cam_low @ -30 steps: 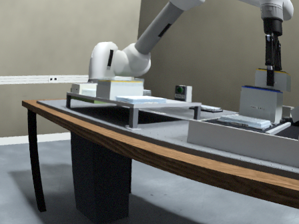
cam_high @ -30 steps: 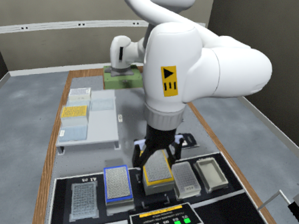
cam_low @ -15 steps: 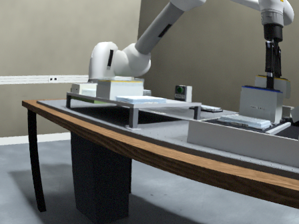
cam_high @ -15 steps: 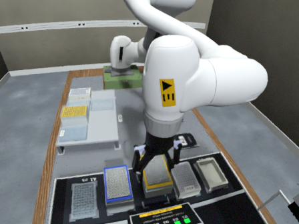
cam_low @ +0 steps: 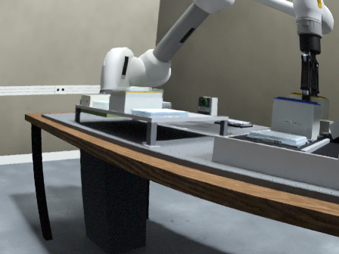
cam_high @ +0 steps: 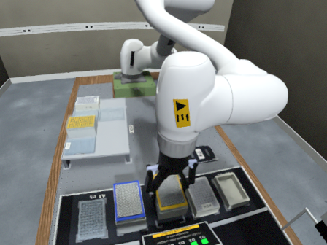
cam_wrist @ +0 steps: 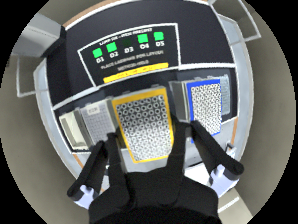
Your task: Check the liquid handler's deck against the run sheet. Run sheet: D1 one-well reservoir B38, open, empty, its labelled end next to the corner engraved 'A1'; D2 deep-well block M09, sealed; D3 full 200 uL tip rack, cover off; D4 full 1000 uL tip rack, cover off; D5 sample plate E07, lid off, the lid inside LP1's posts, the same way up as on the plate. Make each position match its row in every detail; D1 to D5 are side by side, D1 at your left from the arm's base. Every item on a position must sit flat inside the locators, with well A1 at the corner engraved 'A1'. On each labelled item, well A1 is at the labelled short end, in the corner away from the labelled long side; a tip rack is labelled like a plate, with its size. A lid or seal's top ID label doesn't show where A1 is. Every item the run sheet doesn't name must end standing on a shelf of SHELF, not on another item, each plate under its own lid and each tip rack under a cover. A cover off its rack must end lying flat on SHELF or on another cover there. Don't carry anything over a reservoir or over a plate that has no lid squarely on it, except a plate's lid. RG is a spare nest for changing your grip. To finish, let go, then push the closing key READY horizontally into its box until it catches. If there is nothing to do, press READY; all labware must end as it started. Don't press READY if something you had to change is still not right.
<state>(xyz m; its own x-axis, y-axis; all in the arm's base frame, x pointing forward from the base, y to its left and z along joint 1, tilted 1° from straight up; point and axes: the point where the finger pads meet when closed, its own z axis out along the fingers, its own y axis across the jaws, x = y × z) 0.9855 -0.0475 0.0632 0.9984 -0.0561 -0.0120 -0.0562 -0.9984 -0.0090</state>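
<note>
Now: hand 120 mm to the right of the deep-well block, 70 mm above it and 10 mm short of it. From my hand the other things lie so: cream reservoir: 250 mm to the left, 80 mm below, 10 mm ahead; blue-rimmed tip rack: 130 mm to the right, 20 mm below, 10 mm behind; yellow-rimmed tip rack: 10 mm to the right, 10 mm behind, 10 mm above.
</note>
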